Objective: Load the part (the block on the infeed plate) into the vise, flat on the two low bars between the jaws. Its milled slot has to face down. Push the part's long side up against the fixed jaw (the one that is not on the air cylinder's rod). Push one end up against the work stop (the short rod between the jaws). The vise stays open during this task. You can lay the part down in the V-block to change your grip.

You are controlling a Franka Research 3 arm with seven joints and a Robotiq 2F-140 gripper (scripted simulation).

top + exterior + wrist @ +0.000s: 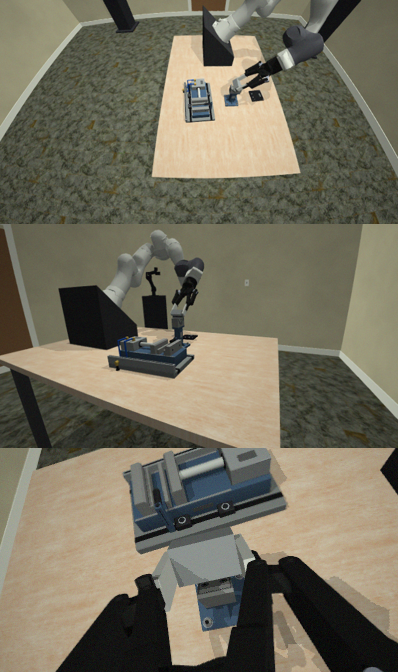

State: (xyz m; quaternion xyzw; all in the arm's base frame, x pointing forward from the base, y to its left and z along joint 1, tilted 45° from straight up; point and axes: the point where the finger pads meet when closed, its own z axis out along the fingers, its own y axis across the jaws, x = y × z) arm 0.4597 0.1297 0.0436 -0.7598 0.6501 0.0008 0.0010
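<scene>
Now: the grey part 2 cm to the right of my hand and 2 cm below it. From my hand the other things lie so: black infeed plate (6 cm behind, 17 cm to the left, 19 cm below); work stop (9 cm ahead, 18 cm to the right, 11 cm below); moving jaw (7 cm ahead, 23 cm to the right, 12 cm below).
</scene>
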